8 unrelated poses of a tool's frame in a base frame.
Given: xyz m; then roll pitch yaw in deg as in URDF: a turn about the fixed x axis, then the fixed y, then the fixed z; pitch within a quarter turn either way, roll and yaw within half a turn.
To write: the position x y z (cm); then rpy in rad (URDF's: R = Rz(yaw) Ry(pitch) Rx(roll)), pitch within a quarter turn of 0, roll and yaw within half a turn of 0. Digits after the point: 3 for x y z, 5 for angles.
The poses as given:
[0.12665, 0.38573, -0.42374, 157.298, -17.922, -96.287]
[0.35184, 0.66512, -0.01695, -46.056, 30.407, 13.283]
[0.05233, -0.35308, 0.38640, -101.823, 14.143, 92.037]
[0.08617, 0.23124, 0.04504, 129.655, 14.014, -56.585]
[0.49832, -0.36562, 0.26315, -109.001, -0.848, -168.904]
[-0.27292, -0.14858, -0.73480, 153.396, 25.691, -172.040]
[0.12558, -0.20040, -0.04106, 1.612, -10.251, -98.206]
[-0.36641, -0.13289, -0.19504, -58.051, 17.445, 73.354]
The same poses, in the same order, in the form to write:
[12.665, 38.573, -42.374, 2.74537, -0.31280, -1.68053]
[35.184, 66.512, -1.695, -0.80383, 0.53070, 0.23183]
[5.233, -35.308, 38.640, -1.77715, 0.24684, 1.60635]
[8.617, 23.124, 4.504, 2.26291, 0.24459, -0.98759]
[49.832, -36.562, 26.315, -1.90243, -0.01480, -2.94793]
[-27.292, -14.858, -73.480, 2.67727, 0.44839, -3.00266]
[12.558, -20.040, -4.106, 0.02813, -0.17891, -1.71402]
[-36.641, -13.289, -19.504, -1.01318, 0.30447, 1.28027]

